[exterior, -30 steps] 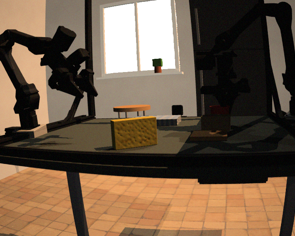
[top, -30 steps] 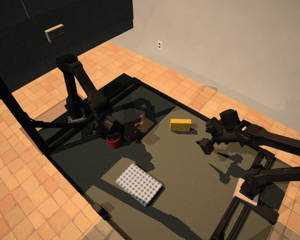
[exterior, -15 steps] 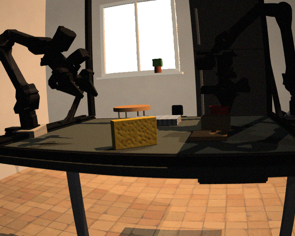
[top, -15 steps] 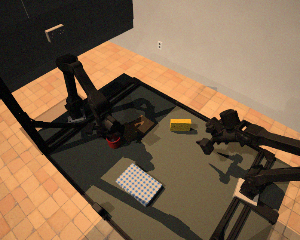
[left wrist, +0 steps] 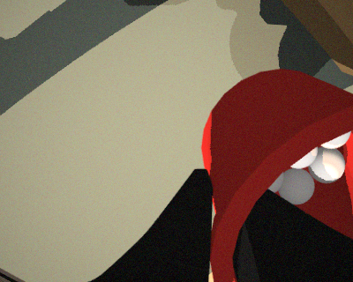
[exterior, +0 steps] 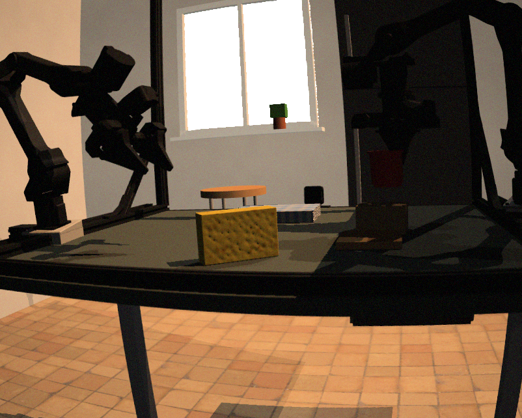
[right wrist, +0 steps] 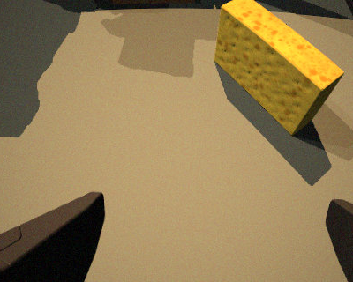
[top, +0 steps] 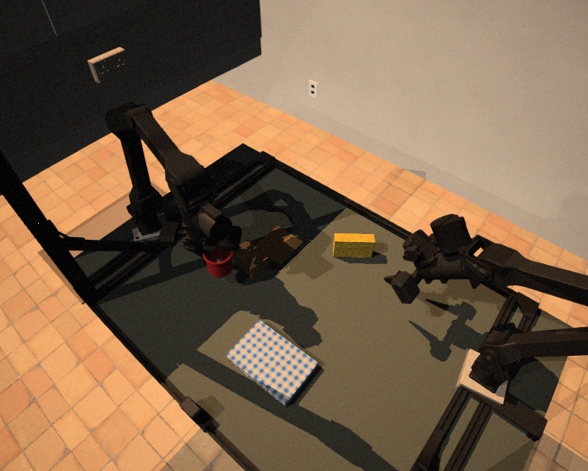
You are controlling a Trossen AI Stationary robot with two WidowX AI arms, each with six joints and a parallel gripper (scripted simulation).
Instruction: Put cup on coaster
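Now: left hand 40 mm above the red cup, 30 mm to the left of it and 10 mm short of it. From my left hand the other things lie so: brown coaster 190 mm ahead, 140 mm below, 100 mm to the right; then brown block 120 mm below, 100 mm ahead, 60 mm to the right.
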